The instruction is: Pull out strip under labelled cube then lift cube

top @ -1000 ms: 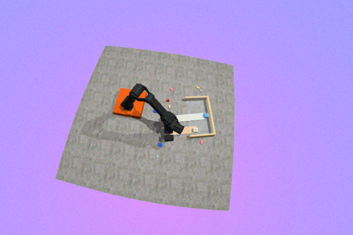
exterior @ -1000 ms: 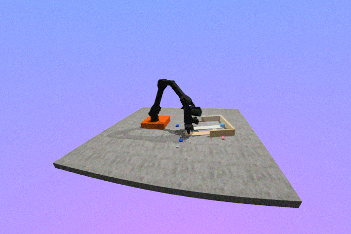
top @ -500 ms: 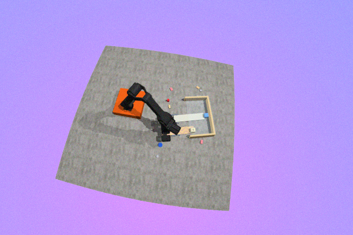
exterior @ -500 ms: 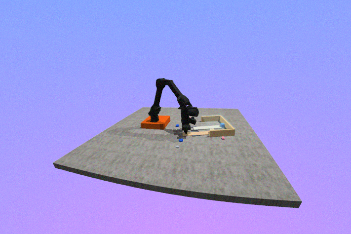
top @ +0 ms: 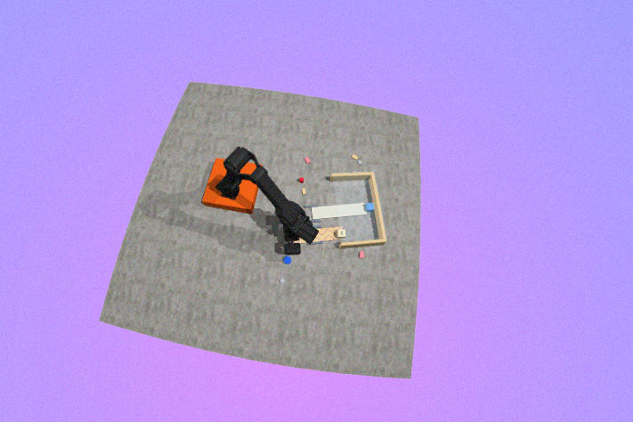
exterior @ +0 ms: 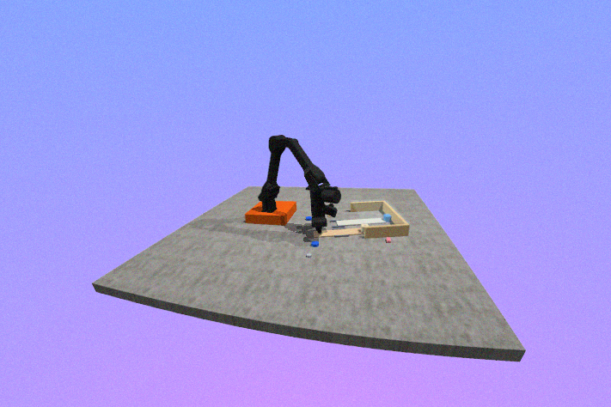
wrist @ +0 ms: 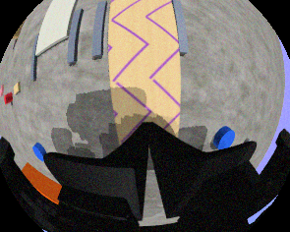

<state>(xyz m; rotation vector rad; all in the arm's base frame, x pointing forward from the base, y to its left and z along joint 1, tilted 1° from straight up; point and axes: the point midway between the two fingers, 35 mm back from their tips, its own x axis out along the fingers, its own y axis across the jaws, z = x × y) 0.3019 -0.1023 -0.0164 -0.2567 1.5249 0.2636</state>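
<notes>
My gripper tip is 19 cm short of the labelled cube, 7 cm to the right of it and 2 cm below it.
</notes>
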